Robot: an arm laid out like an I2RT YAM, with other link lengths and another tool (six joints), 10 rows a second.
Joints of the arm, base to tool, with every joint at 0 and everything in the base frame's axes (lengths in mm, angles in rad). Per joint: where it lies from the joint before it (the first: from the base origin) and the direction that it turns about. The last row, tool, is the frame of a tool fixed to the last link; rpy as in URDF.
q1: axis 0 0 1 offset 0 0 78.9
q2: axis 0 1 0 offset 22.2 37.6 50.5
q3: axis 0 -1 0 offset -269.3 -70.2 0
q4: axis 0 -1 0 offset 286.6 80.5 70.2
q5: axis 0 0 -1 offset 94.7 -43.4 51.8
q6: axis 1 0 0 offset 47.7 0 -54.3
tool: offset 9 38 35 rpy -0.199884 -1.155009 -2.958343
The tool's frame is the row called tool.
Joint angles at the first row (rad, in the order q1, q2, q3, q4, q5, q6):
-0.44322 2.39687 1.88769 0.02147 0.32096 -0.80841
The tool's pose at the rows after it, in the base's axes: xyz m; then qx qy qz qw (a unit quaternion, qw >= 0):
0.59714 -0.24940 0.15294 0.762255 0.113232 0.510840 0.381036
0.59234 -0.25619 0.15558 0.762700 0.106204 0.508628 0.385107
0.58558 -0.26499 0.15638 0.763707 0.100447 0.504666 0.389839
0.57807 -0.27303 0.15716 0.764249 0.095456 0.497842 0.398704
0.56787 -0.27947 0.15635 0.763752 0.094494 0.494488 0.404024
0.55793 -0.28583 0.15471 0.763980 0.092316 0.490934 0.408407
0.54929 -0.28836 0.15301 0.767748 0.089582 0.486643 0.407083
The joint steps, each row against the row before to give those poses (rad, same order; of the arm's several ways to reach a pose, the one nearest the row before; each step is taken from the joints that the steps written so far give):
-0.00709 -0.00762 -0.00534 -0.00586 0.00262 0.00383
-0.01243 -0.01107 -0.01017 -0.00027 0.00288 0.00379
-0.01685 -0.01180 -0.01657 0.00456 0.00095 -0.00186
-0.01535 -0.01624 -0.02377 0.00950 0.01096 -0.00681
-0.01686 -0.02472 -0.04489 0.02551 -0.00263 -0.01174
-0.01690 -0.02124 -0.04098 0.02240 -0.00287 -0.00863
-0.01105 -0.02080 -0.03489 0.00352 -0.00436 -0.00027

